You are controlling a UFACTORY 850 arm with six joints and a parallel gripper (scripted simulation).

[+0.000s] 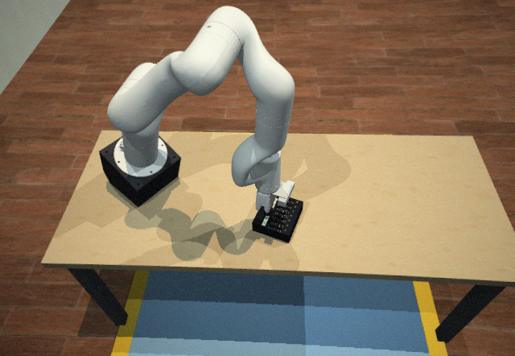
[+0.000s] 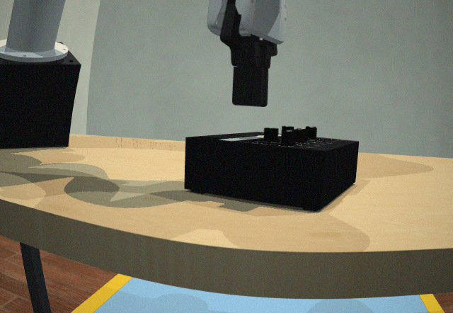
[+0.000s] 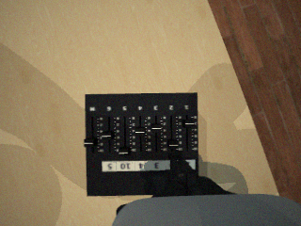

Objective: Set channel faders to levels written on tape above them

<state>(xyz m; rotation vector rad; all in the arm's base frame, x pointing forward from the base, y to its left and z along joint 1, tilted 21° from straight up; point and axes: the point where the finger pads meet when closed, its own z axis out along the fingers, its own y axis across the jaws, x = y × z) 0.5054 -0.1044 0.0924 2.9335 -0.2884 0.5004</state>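
The master fader lies 5 cm ahead of my hand, 10 cm to the left of it and 4 cm below it.
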